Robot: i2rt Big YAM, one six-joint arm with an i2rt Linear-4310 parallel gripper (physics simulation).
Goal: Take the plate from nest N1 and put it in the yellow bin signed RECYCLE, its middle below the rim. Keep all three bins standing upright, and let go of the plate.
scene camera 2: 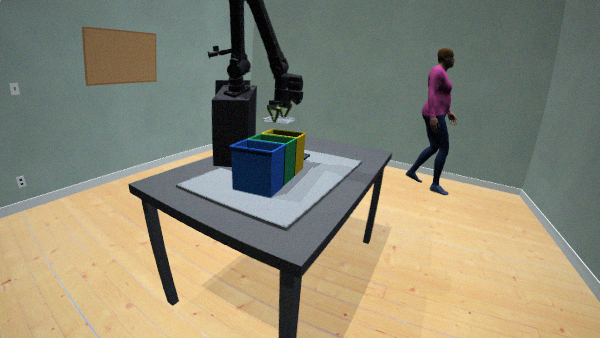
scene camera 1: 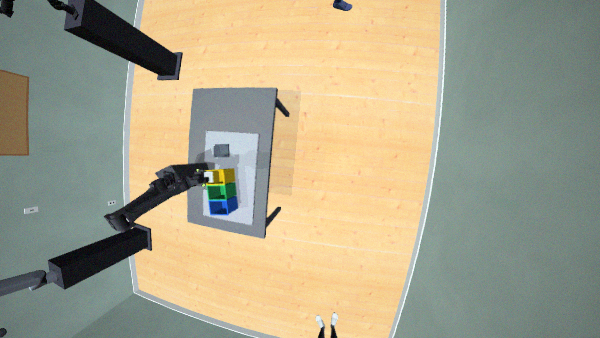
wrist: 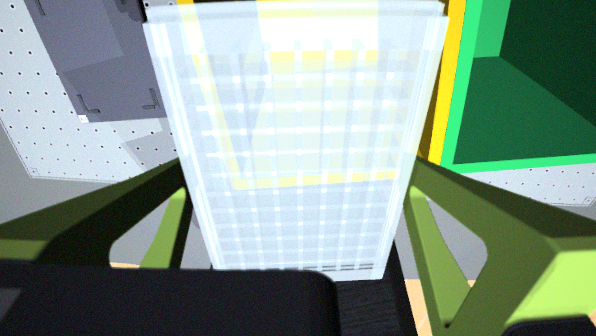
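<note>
Green bin (scene camera 2: 289, 155) visible, the green bin also at (wrist: 516, 101). Blue bin (scene camera 2: 257, 166) visible; in the wrist view the blue bin is out of frame. Gridded plate (wrist: 297, 134) and dark nest (wrist: 104, 58) visible, as is my gripper (wrist: 297, 167).
</note>
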